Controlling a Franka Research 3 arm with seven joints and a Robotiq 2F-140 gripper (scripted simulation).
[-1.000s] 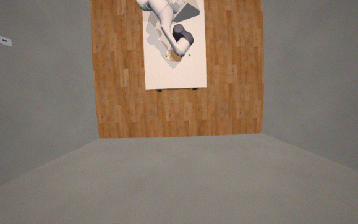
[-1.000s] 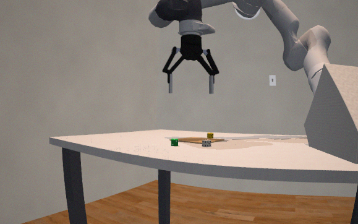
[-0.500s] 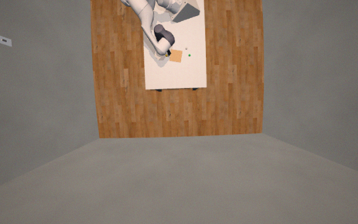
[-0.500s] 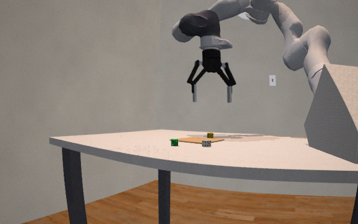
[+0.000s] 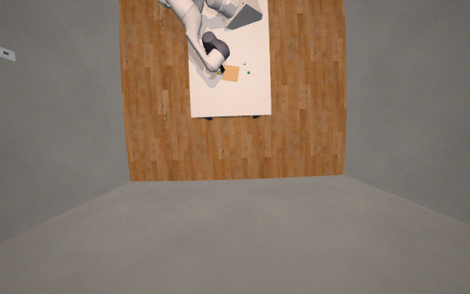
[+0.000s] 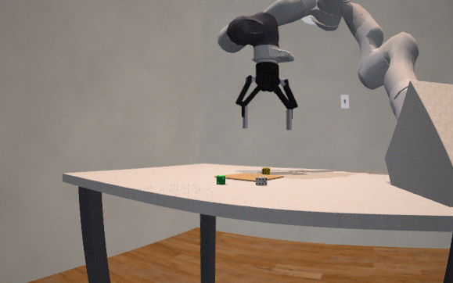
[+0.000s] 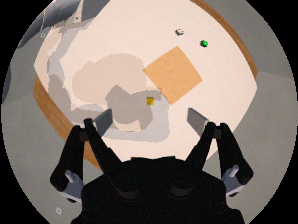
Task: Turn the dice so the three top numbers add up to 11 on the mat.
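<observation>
The yellow die lies 140 mm below my hand. Round my hand: white die: 70 mm behind, 250 mm to the left, 140 mm below; then green die: 20 mm ahead, 280 mm to the left, 140 mm below; then tan mat: 10 mm ahead, 110 mm to the left, 150 mm below.
</observation>
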